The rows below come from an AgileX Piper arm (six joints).
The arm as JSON. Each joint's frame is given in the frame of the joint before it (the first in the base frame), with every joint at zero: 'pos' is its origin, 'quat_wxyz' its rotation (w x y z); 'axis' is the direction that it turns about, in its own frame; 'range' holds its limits. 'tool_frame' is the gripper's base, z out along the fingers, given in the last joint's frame.
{
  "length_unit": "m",
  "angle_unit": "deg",
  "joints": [
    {
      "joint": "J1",
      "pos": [
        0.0,
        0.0,
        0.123
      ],
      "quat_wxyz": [
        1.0,
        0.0,
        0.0,
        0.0
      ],
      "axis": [
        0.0,
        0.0,
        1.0
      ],
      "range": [
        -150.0,
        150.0
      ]
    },
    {
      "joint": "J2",
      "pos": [
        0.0,
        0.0,
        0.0
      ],
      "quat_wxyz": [
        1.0,
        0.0,
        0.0,
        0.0
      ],
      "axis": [
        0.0,
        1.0,
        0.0
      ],
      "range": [
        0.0,
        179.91
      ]
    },
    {
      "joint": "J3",
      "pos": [
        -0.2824,
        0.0,
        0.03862
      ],
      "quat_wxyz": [
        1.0,
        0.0,
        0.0,
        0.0
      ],
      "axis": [
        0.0,
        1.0,
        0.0
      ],
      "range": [
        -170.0,
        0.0
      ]
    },
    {
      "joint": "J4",
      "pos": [
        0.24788,
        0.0,
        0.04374
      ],
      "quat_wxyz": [
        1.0,
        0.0,
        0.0,
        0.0
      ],
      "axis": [
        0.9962,
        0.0,
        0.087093
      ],
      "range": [
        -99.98,
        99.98
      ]
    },
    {
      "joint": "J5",
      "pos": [
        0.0,
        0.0,
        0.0
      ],
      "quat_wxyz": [
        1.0,
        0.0,
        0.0,
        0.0
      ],
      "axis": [
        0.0,
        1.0,
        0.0
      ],
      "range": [
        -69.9,
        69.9
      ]
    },
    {
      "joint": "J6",
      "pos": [
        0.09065,
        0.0,
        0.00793
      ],
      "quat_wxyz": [
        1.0,
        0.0,
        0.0,
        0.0
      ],
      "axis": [
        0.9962,
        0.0,
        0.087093
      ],
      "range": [
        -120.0,
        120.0
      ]
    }
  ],
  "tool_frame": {
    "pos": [
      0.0,
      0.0,
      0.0
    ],
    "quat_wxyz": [
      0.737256,
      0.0,
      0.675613,
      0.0
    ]
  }
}
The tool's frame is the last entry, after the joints.
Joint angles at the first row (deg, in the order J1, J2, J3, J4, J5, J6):
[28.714, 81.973, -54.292, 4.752, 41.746, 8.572]
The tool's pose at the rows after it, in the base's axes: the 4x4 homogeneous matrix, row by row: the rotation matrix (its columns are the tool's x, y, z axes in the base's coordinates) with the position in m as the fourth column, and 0 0 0 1 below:
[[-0.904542 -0.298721 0.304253 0.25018], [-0.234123 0.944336 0.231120 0.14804], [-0.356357 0.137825 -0.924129 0.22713], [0 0 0 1]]
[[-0.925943 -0.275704 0.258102 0.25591], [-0.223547 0.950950 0.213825 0.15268], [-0.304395 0.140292 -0.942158 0.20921], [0 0 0 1]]
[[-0.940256 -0.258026 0.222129 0.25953], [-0.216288 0.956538 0.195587 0.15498], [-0.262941 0.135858 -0.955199 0.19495], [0 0 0 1]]
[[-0.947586 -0.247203 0.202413 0.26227], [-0.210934 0.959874 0.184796 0.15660], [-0.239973 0.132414 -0.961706 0.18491], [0 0 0 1]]
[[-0.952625 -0.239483 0.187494 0.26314], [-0.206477 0.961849 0.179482 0.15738], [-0.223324 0.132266 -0.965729 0.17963], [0 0 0 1]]
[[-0.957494 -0.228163 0.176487 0.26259], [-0.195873 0.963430 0.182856 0.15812], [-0.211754 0.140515 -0.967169 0.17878], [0 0 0 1]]
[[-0.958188 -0.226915 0.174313 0.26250], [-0.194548 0.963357 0.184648 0.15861], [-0.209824 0.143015 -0.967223 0.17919], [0 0 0 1]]
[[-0.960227 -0.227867 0.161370 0.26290], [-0.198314 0.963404 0.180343 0.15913], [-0.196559 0.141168 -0.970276 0.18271], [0 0 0 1]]
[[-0.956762 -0.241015 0.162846 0.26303], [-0.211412 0.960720 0.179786 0.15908], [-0.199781 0.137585 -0.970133 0.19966], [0 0 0 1]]
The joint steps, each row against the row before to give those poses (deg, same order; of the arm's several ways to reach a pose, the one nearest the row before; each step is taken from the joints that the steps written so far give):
[1.006, 4.957, -0.250, -0.338, -1.343, 2.270]
[0.101, 3.658, -0.113, 0.703, -0.544, 0.709]
[0.001, 2.754, 0.001, 0.220, -0.315, 0.616]
[0.001, 1.943, 0.000, 0.109, -0.597, 0.377]
[-0.002, 0.998, 0.000, 0.266, -0.060, 0.172]
[0.030, 0.188, -0.058, 0.708, 0.363, 0.211]
[0.046, 0.000, -0.111, 0.198, 0.175, -0.002]
[0.001, -0.085, -0.897, 0.000, 1.772, 0.001]
[0.001, -1.697, -2.195, -0.555, 3.804, -0.096]

